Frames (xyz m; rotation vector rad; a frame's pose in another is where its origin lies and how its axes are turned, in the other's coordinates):
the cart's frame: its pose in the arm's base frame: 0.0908 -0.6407 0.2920 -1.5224 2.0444 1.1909
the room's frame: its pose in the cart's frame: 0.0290 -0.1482 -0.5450 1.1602 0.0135 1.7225
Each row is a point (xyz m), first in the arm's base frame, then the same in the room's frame.
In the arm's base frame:
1: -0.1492 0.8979 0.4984
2: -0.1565 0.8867 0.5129
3: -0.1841 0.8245 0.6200
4: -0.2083 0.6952 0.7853
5: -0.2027 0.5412 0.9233
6: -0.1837 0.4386 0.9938
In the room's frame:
1: 1.5780 1.2993 -0.1116
2: 1.5759 1.2858 -0.1258
3: 1.5516 1.2182 -0.2304
4: 1.4795 1.0983 -0.3887
5: 1.3711 0.9771 -0.5166
6: 1.2886 0.9058 -0.5795

